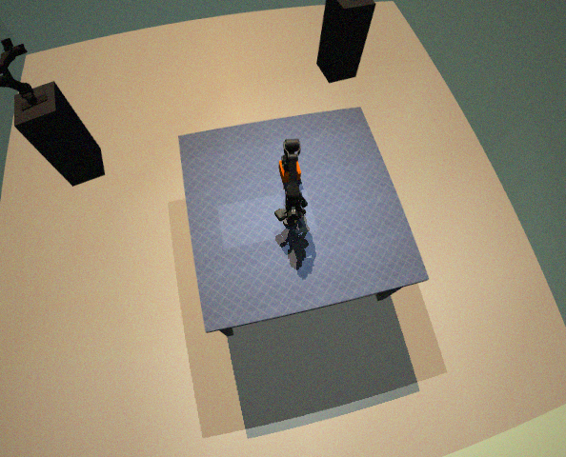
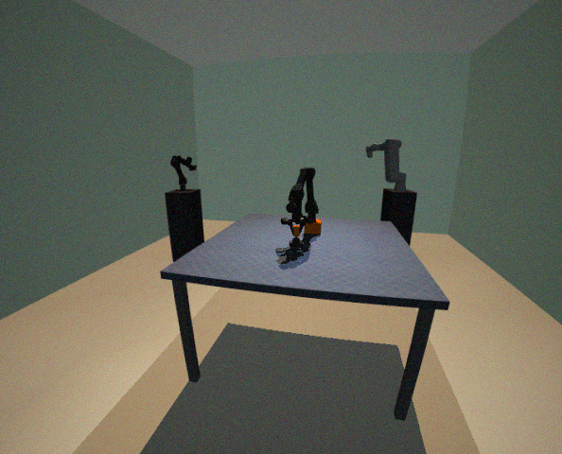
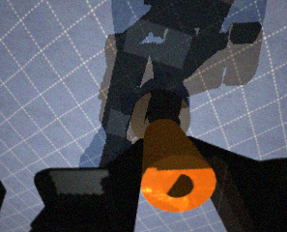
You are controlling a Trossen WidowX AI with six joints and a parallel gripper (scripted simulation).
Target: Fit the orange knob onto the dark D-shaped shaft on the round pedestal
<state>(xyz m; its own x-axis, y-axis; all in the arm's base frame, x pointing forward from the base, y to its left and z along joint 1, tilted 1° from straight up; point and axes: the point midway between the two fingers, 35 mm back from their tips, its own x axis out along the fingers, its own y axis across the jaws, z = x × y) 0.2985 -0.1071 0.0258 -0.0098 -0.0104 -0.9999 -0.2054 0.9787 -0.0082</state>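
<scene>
Now: gripper tip 2 cm below the orange knob. Also, from my gripper tip: dark shaft (4 cm below).
</scene>
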